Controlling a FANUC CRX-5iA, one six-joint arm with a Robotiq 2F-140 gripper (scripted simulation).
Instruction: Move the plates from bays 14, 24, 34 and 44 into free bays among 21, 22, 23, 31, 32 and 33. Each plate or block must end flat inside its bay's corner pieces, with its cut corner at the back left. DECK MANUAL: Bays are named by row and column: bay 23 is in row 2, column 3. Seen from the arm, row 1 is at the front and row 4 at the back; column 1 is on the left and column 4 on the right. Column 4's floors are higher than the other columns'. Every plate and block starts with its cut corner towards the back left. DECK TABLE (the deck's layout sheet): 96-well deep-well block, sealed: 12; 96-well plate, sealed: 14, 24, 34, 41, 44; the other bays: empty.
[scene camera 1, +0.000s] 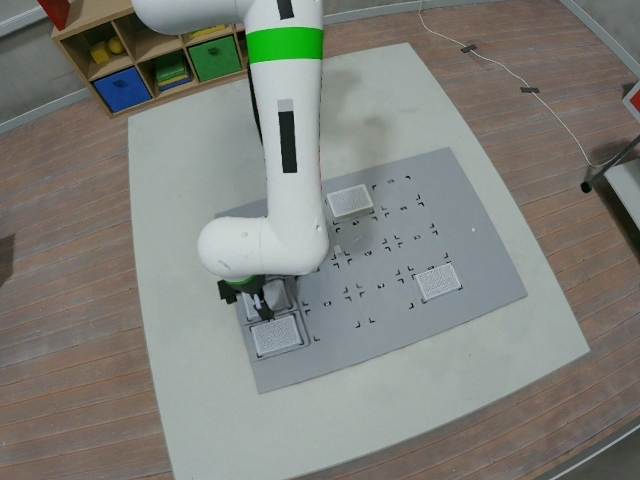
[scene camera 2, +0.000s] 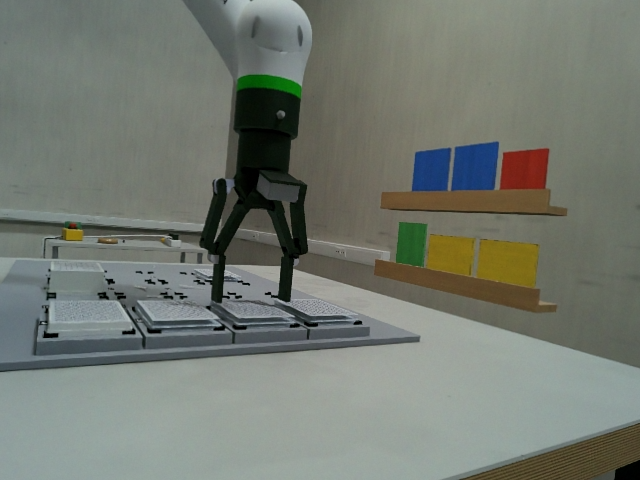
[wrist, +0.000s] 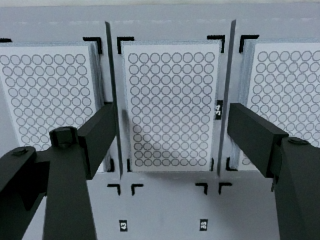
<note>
In view: my gripper (scene camera 2: 251, 300) and a sealed deep-well block (scene camera 2: 67, 278).
The sealed deep-well block shows as well in scene camera 1 (scene camera 1: 350, 203). My gripper also shows in the wrist view (wrist: 171, 118). The wrist view does not show the sealed deep-well block: it is out of frame.
</note>
